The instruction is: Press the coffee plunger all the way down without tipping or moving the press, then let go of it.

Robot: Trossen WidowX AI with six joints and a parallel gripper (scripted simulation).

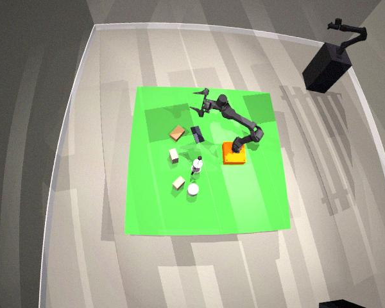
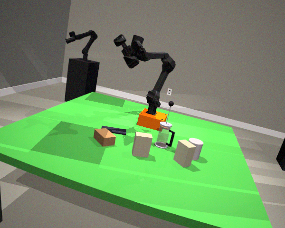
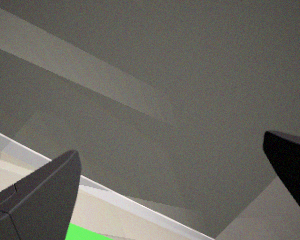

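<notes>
Right now the coffee press is 35 cm below my gripper tip, 32 cm to the left of it and 9 cm behind it. Round my gripper tip: dark flat slab 48 cm below, 9 cm behind, 1 cm to the left.
</notes>
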